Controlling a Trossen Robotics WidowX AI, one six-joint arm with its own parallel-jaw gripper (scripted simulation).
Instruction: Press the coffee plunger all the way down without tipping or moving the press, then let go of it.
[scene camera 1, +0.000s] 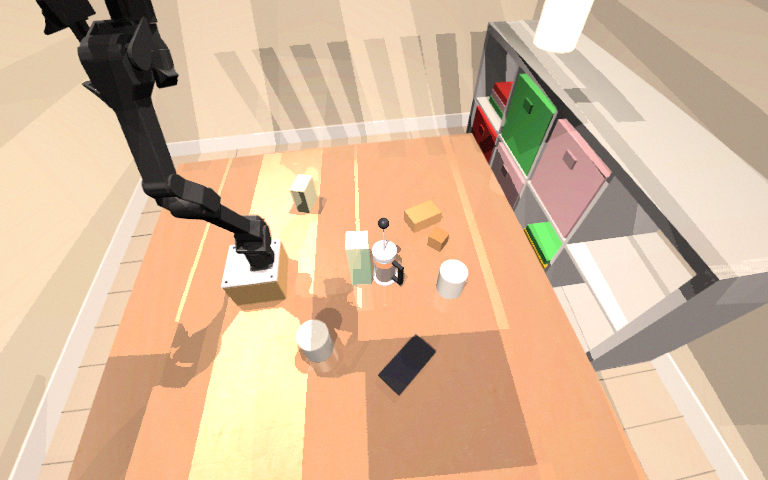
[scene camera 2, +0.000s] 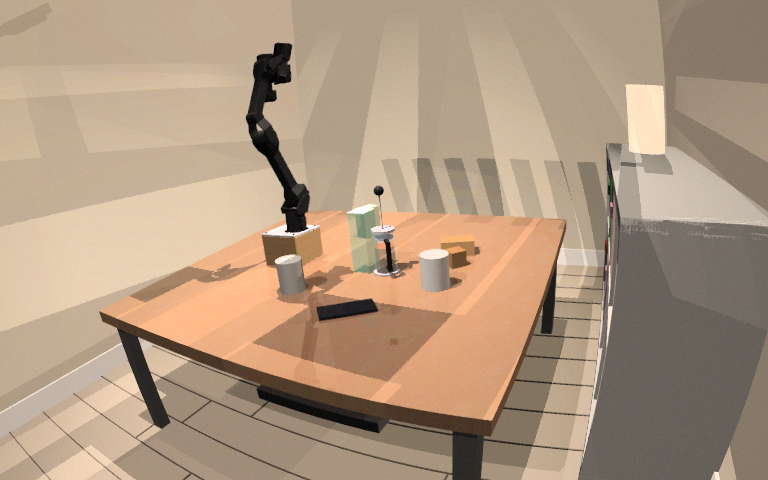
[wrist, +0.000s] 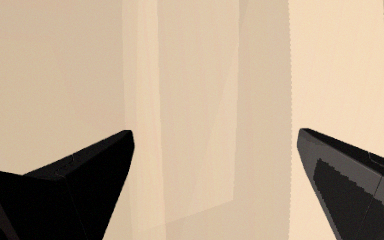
Scene:
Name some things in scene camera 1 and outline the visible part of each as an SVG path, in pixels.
A glass coffee press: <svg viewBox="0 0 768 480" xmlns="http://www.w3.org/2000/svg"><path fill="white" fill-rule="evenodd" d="M383 217L378 220L378 226L383 229L383 240L377 241L372 247L373 280L381 286L389 286L394 282L401 286L403 284L404 267L396 261L396 245L389 240L385 240L384 229L388 228L389 220Z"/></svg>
A pale green box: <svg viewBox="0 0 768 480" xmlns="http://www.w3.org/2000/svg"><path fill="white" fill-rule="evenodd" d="M346 232L345 251L352 285L372 284L368 231Z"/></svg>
A flat black slab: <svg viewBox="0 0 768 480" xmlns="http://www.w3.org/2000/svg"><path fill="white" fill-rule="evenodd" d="M416 334L378 375L398 395L408 387L436 353L432 346Z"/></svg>

